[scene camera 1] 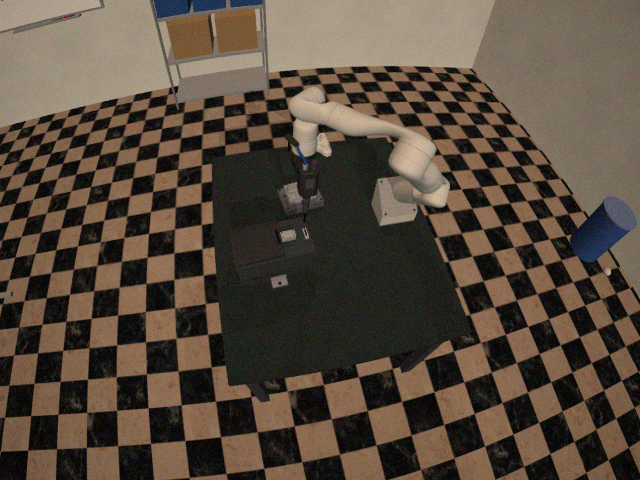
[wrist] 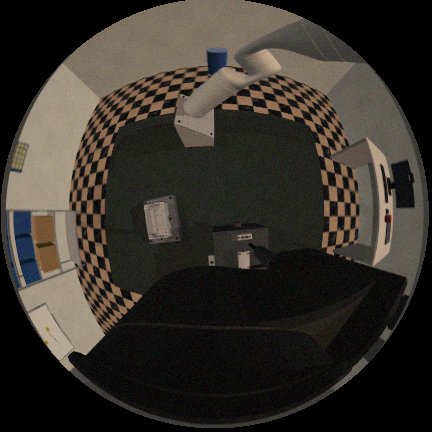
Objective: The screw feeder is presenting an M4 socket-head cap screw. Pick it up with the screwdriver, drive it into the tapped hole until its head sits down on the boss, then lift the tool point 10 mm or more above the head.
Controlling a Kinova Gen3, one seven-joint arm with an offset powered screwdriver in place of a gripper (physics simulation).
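Note:
The screwdriver points down, its thin dark tip above the feeder's pale slotted strip, with a gap between them in the scene view. Whether a screw is on the tip is too small and dark to tell. The screw feeder is a dark box on the table. A grey fixture with a pale open housing stands apart from the feeder, behind the tool in the scene view. The tapped hole and boss cannot be made out.
A pale block sits on the feeder beside the strip. A small pale plate with a dark spot is beside the feeder. The arm's pale base stands on the dark table.

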